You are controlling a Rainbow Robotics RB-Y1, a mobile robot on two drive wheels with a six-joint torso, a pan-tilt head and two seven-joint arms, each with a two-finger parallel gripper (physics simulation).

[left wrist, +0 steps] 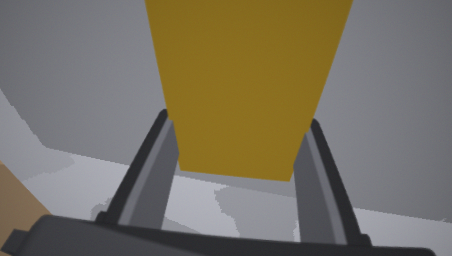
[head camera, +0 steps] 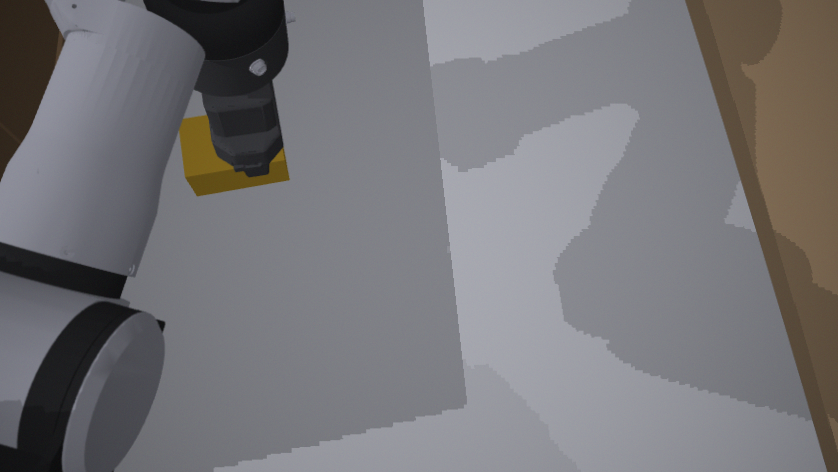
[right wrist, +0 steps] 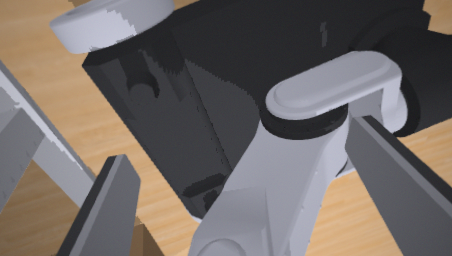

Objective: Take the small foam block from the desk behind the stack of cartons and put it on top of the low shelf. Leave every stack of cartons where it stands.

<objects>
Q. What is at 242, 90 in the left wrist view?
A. A yellow foam block.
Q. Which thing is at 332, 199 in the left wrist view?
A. My left gripper.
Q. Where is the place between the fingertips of my right gripper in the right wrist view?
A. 239, 150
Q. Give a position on a yellow foam block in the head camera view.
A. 206, 173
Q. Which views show my left gripper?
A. The left wrist view and the head camera view only.
</objects>
